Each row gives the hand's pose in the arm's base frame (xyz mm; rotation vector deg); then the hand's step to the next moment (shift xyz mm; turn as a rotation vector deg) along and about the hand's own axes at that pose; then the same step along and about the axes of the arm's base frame.
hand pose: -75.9 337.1 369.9 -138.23 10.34 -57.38
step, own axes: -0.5 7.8 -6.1 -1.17 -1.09 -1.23
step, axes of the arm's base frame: -4.0 -9.0 -0.7 -1.77 0.79 0.56
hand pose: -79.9 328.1 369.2 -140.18 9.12 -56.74
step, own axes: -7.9 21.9 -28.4 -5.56 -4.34 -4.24
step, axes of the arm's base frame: -23.4 -28.2 2.0 -7.26 3.67 1.25
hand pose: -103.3 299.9 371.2 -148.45 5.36 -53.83
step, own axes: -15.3 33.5 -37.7 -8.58 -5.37 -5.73
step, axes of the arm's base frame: -33.4 -40.5 4.7 -10.60 4.70 0.86
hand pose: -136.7 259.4 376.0 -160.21 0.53 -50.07
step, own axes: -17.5 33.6 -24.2 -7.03 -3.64 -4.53
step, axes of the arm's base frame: -26.2 -36.5 2.7 -8.55 3.14 0.42
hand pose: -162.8 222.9 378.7 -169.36 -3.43 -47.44
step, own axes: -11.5 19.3 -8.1 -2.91 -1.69 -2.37
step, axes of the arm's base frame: -12.9 -20.1 -0.2 -3.81 1.44 0.60
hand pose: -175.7 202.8 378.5 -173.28 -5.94 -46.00
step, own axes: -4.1 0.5 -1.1 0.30 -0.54 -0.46
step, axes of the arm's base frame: -4.1 -0.8 -1.1 0.00 0.54 0.54
